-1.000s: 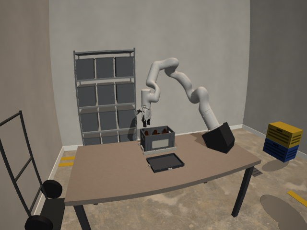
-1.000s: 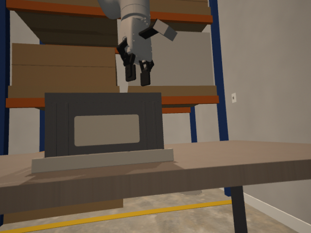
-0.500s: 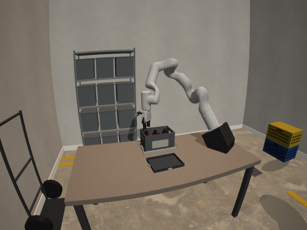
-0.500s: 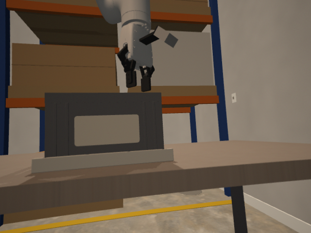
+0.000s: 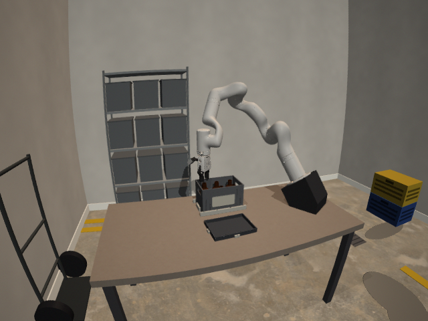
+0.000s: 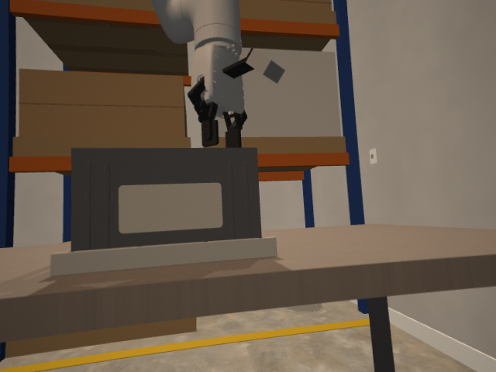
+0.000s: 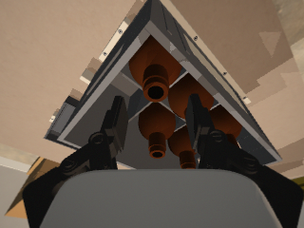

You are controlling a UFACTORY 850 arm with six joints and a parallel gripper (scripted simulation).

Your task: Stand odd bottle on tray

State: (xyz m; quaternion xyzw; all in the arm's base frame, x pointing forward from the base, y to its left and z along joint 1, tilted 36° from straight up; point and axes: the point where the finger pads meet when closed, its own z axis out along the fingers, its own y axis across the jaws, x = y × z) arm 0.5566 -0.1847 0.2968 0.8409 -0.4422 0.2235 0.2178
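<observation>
My hand is 120 mm above the dark grey crate, 70 mm past it and 60 mm to the right of it. The rest, counted from my hand: black tray 330 mm to the left, 190 mm below, 20 mm ahead; bottle 170 mm behind, 110 mm below, 50 mm to the left.
</observation>
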